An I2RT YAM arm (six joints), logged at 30 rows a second.
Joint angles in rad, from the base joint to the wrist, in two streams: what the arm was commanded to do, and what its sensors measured. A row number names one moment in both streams.
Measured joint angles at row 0:
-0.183, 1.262, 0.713, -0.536, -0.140, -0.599
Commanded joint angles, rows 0 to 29:
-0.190, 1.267, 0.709, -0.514, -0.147, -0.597
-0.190, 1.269, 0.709, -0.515, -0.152, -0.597
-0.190, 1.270, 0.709, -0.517, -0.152, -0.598
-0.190, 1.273, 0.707, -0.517, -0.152, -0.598
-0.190, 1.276, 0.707, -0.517, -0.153, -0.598
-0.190, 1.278, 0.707, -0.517, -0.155, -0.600
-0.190, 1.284, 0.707, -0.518, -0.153, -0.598
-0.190, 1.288, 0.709, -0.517, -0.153, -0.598
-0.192, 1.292, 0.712, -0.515, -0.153, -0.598
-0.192, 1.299, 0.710, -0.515, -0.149, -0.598
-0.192, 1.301, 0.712, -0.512, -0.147, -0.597
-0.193, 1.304, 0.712, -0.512, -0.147, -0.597
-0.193, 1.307, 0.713, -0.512, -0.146, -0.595
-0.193, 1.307, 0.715, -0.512, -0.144, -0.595
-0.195, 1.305, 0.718, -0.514, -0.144, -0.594
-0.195, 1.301, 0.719, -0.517, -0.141, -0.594
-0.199, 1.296, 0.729, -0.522, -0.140, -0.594
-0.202, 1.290, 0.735, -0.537, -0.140, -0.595
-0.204, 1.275, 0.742, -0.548, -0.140, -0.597
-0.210, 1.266, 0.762, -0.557, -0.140, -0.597
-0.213, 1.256, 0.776, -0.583, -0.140, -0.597
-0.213, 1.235, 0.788, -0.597, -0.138, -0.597
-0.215, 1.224, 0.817, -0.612, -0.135, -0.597
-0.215, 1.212, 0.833, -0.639, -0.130, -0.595
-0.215, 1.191, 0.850, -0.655, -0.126, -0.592
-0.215, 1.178, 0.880, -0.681, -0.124, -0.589
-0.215, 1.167, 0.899, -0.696, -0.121, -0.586
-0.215, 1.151, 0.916, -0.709, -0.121, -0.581
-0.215, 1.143, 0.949, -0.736, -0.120, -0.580
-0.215, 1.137, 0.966, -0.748, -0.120, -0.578
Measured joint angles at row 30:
-0.210, 1.199, 0.861, -0.665, -0.132, -0.595
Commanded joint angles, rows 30 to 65:
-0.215, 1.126, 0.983, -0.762, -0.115, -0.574
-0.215, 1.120, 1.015, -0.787, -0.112, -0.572
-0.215, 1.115, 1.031, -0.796, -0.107, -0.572
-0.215, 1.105, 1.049, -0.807, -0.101, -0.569
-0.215, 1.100, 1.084, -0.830, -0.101, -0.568
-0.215, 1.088, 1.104, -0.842, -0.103, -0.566
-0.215, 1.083, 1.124, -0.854, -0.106, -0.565
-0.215, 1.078, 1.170, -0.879, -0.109, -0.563
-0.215, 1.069, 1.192, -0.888, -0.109, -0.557
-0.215, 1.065, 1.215, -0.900, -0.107, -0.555
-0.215, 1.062, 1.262, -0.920, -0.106, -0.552
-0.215, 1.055, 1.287, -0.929, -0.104, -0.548
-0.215, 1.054, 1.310, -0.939, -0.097, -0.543
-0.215, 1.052, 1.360, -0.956, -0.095, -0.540
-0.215, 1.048, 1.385, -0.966, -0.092, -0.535
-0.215, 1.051, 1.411, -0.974, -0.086, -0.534
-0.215, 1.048, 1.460, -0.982, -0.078, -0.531
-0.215, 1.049, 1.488, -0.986, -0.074, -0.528
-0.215, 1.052, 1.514, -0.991, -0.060, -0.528
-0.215, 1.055, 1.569, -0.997, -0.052, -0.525
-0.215, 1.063, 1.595, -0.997, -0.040, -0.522
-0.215, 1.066, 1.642, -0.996, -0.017, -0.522
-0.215, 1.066, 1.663, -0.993, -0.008, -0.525
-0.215, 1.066, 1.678, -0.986, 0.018, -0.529
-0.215, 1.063, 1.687, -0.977, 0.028, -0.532
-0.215, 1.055, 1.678, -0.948, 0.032, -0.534
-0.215, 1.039, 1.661, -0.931, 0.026, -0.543
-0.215, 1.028, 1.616, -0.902, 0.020, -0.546
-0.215, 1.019, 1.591, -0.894, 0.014, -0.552
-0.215, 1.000, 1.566, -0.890, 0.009, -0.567
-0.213, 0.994, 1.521, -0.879, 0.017, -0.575
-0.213, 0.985, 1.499, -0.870, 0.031, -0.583
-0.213, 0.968, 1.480, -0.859, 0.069, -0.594
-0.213, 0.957, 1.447, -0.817, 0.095, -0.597
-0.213, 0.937, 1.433, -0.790, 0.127, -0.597
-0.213, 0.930, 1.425, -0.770, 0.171, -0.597
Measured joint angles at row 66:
-0.210, 0.965, 1.470, -0.885, 0.036, -0.572
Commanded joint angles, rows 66 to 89:
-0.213, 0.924, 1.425, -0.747, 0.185, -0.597
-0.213, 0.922, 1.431, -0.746, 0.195, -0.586
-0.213, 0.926, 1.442, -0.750, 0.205, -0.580
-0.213, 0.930, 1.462, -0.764, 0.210, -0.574
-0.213, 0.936, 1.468, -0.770, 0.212, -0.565
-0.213, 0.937, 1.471, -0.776, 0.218, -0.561
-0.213, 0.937, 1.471, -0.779, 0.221, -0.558
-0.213, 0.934, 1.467, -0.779, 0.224, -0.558
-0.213, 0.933, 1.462, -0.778, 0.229, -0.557
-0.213, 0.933, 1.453, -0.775, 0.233, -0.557
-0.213, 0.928, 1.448, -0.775, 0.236, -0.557
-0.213, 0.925, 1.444, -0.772, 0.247, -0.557
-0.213, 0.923, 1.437, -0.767, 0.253, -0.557
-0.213, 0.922, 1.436, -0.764, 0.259, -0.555
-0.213, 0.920, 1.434, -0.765, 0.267, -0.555
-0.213, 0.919, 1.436, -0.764, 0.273, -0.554
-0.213, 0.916, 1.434, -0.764, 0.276, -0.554
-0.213, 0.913, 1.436, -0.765, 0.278, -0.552
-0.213, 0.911, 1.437, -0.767, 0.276, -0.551
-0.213, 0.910, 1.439, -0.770, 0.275, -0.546
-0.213, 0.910, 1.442, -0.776, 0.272, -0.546
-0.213, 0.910, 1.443, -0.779, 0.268, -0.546
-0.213, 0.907, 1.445, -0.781, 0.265, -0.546
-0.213, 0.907, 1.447, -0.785, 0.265, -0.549
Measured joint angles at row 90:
-0.210, 0.922, 1.433, -0.808, 0.254, -0.566
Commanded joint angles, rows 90 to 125:
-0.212, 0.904, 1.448, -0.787, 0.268, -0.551
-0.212, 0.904, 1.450, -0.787, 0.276, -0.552
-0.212, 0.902, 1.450, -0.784, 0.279, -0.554
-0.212, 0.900, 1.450, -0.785, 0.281, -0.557
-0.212, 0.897, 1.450, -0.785, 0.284, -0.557
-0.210, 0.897, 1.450, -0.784, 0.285, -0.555
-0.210, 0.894, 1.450, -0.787, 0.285, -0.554
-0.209, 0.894, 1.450, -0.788, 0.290, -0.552
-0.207, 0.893, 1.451, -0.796, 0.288, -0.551
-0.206, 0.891, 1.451, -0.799, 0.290, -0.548
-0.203, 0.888, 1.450, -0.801, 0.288, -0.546
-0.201, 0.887, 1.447, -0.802, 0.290, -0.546
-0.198, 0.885, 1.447, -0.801, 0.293, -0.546
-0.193, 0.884, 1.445, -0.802, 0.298, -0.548
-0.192, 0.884, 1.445, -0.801, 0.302, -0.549
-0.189, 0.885, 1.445, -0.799, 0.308, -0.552
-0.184, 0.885, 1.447, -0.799, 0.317, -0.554
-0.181, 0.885, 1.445, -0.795, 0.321, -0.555
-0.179, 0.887, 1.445, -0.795, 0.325, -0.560
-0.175, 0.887, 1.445, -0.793, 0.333, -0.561
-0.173, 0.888, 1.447, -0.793, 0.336, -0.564
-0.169, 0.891, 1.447, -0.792, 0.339, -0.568
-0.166, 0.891, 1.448, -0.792, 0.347, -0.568
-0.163, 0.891, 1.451, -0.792, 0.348, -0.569
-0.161, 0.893, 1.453, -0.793, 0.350, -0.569
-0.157, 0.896, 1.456, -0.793, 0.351, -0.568
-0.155, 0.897, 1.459, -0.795, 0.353, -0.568
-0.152, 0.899, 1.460, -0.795, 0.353, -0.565
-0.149, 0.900, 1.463, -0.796, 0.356, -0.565
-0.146, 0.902, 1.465, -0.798, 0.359, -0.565
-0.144, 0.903, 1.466, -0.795, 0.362, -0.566
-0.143, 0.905, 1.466, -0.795, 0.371, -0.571
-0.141, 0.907, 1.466, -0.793, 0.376, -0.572
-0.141, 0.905, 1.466, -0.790, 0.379, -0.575
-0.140, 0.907, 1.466, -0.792, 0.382, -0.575
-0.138, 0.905, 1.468, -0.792, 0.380, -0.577
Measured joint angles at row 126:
-0.148, 0.908, 1.433, -0.810, 0.349, -0.570
